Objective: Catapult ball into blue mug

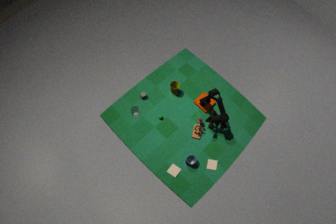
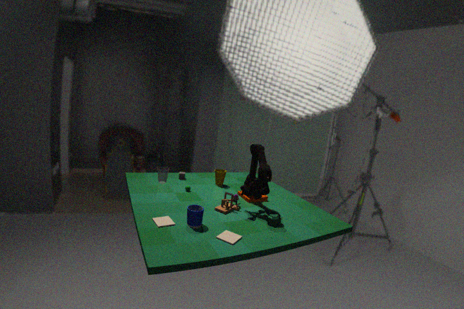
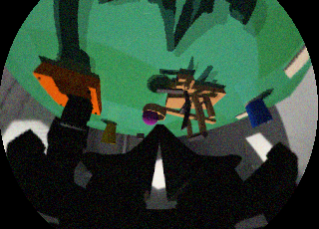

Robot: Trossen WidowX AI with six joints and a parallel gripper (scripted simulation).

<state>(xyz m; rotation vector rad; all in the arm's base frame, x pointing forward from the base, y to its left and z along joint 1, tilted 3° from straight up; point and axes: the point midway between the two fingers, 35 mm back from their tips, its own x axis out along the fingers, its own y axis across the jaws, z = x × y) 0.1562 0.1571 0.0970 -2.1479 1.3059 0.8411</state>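
The purple ball lies 5 cm to the right of my gripper tip, 3 cm below it and 1 cm ahead of it. Round my gripper tip: yellow cup 46 cm to the right, 10 cm behind, 6 cm below; then blue mug 39 cm ahead, 13 cm to the left, 6 cm below; then green ball 37 cm to the right, 22 cm ahead, 7 cm below.
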